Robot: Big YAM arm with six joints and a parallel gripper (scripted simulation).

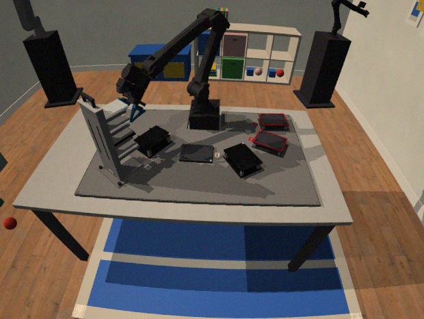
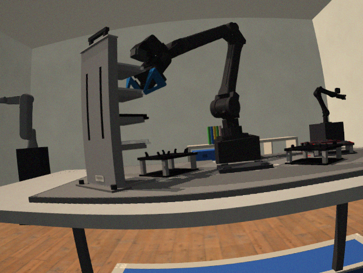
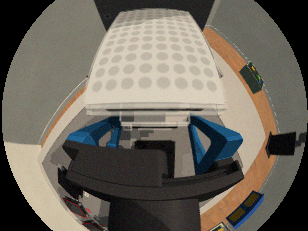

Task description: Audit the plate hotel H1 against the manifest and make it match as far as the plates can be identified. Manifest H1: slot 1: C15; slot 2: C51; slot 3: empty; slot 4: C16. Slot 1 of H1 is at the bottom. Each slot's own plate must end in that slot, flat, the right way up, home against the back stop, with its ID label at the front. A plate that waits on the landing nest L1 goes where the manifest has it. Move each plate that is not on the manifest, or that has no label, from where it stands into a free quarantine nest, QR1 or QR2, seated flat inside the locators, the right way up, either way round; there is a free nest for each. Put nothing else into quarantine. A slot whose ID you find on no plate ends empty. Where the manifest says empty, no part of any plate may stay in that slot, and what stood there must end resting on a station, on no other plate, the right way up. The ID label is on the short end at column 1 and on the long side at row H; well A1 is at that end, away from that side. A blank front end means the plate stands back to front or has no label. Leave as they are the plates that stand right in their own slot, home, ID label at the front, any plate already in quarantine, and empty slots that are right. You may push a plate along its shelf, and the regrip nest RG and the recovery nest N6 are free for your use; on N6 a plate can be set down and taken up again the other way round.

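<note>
Right now the dark plate is 7 cm below my hand, 4 cm to the right of it and 4 cm ahead of it. Round my hand: plate hotel H1: 10 cm to the right, 9 cm ahead, 6 cm below.
</note>
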